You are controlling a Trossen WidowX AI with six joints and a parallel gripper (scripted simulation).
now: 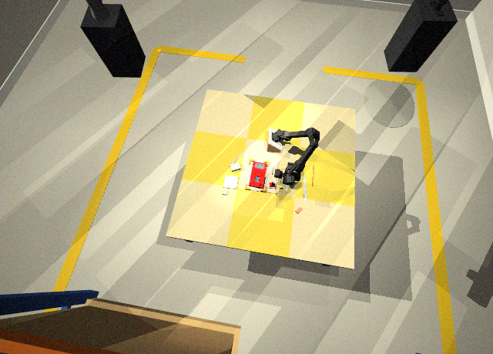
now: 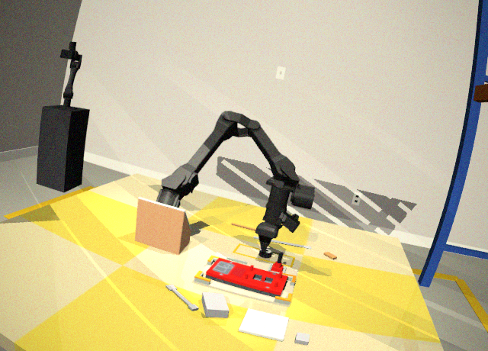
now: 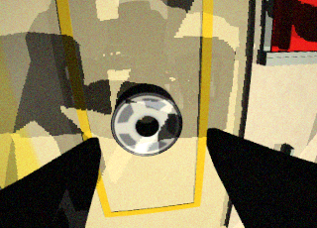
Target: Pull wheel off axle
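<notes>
The wheel lies 2 cm below my gripper tip. From my gripper tip the other things lie so: thin rod (21 cm to the left, 5 cm behind, 2 cm below); grey block (38 cm to the right, 9 cm behind, 1 cm below); flat tool (37 cm to the right, 17 cm behind, 2 cm below).
</notes>
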